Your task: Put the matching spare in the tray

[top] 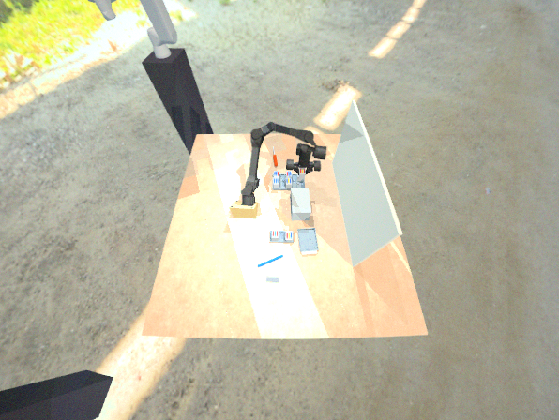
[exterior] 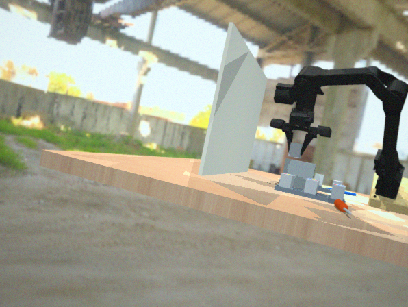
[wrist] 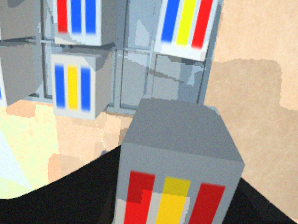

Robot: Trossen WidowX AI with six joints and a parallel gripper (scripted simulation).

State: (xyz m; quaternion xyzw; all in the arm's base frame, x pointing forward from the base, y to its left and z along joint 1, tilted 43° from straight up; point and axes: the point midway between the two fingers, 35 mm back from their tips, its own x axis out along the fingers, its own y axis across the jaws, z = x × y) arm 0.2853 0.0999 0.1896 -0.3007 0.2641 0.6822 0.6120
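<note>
My gripper tip is now 34 cm to the left of the light-blue tray, 11 cm above it and 7 cm short of it. The rest, counted from my gripper tip: white panel 26 cm ahead, 11 cm to the right, 11 cm above; grey spare block 2 cm above; grey mounted unit 15 cm to the right, 7 cm below, 1 cm ahead.
</note>
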